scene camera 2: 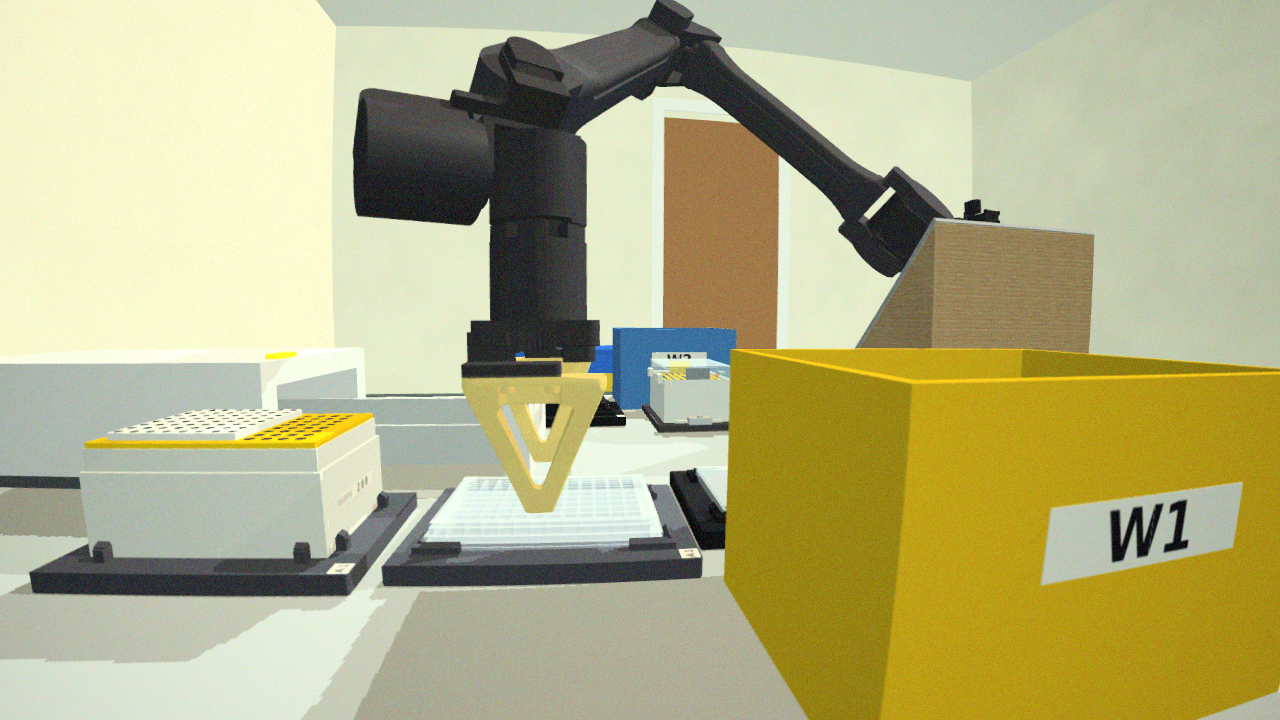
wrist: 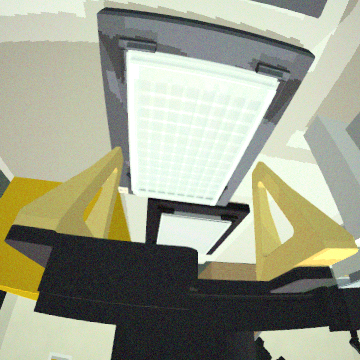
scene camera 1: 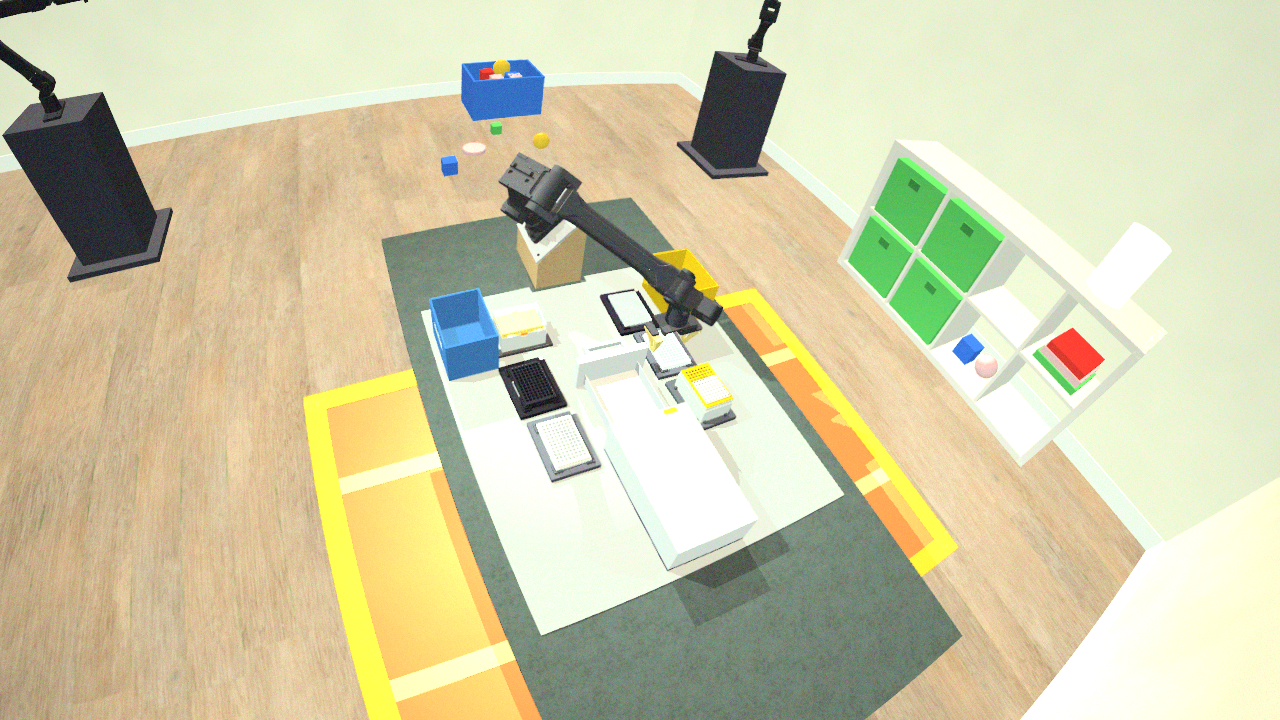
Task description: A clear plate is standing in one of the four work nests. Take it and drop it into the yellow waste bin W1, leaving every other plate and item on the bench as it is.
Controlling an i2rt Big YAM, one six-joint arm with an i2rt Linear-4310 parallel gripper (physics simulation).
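Where they show: gripper, fingertip midpoint: [scene camera 2: 542,483] [wrist: 189,159] [scene camera 1: 667,346]; arm's base at its link origin: [scene camera 2: 959,306].
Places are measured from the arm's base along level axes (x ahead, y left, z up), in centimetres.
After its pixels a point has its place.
A clear gridded plate [scene camera 1: 671,358] @(y 18.6, x 48.5, z -13.2 cm) [scene camera 2: 608,508] @(y 21.5, x 41.3, z -12.8 cm) [wrist: 190,120] @(y 19.3, x 47.6, z -13.2 cm) lies flat in a dark grey nest [scene camera 2: 537,569] @(y 25.2, x 45.2, z -14.4 cm) [wrist: 112,75] @(y 24.4, x 49.5, z -14.1 cm). My gripper [scene camera 1: 666,340] @(y 18.9, x 45.2, z -12.0 cm) [scene camera 2: 539,483] @(y 18.9, x 45.2, z -12.0 cm) [wrist: 189,159] @(y 18.9, x 45.2, z -12.0 cm) is open and empty, pointing down over this plate. In the wrist view its yellow fingers stand to the left and right of the plate's near half. In the scene camera 2 view the fingertips are close to the level of the plate's top; whether they reach beside its edges is hard to tell. The yellow bin W1 [scene camera 1: 702,275] @(y 38.6, x 28.1, z -5.5 cm) [scene camera 2: 975,465] @(y 39.1, x 33.5, z -5.4 cm) [wrist: 30,200] @(y 35.2, x 35.6, z -12.4 cm) stands beside the nest.
A white-and-yellow tip box [scene camera 1: 707,394] @(y 18.0, x 65.5, z -7.8 cm) [scene camera 2: 223,488] @(y 24.2, x 61.1, z -10.4 cm) stands on the other side. Another pale plate [scene camera 1: 630,308] @(y 16.5, x 27.9, z -13.4 cm) [wrist: 195,231] @(y 15.8, x 30.5, z -13.4 cm) sits in a black nest near W1. A long white machine [scene camera 1: 675,474] @(y -1.6, x 83.4, z -5.1 cm) [scene camera 2: 134,385] @(y 10.0, x 77.8, z -6.9 cm) is close by. A blue bin [scene camera 1: 465,344] @(y -32.9, x 36.3, z -3.7 cm) [scene camera 2: 675,344] @(y -24.7, x 28.0, z -5.6 cm) stands farther off.
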